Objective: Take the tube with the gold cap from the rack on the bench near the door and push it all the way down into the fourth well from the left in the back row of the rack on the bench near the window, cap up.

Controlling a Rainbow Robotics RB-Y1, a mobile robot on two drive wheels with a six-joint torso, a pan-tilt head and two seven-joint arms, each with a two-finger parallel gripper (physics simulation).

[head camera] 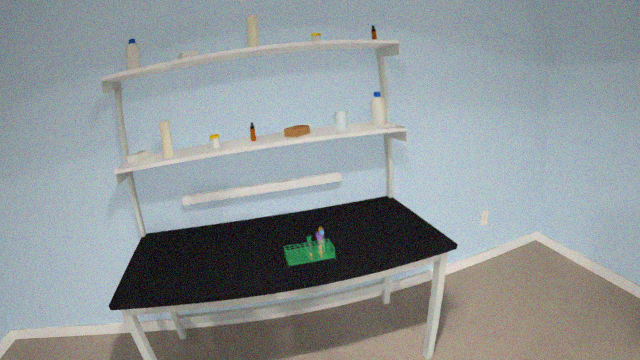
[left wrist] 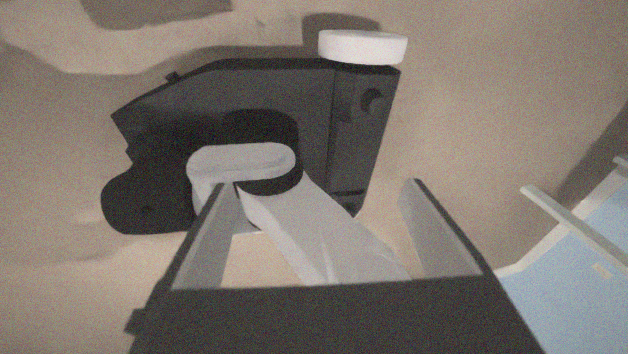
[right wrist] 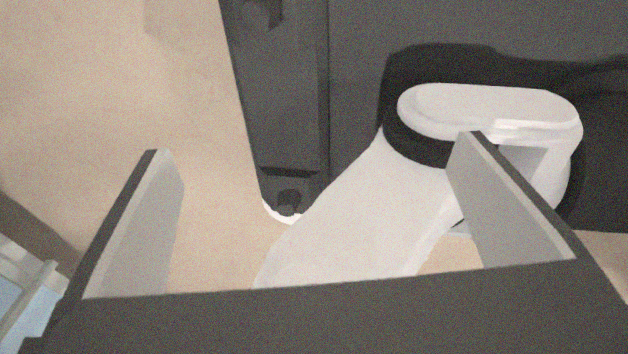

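A green rack stands on a black-topped bench in the head view, right of the bench's middle. Several capped tubes stand in its right half: one with a green cap, one with a purple cap, and behind these a light blue cap and an orange or gold-looking cap, too small to tell apart well. Which bench this is I cannot tell. A second rack does not show. My left gripper is open and empty, above the floor beside the robot's base. My right gripper is open and empty on the base's other side.
Two white shelves with bottles, jars and a brown block stand over the bench's back edge. A white bar is on the blue wall below them. The bench has white legs. A wall corner is at the right.
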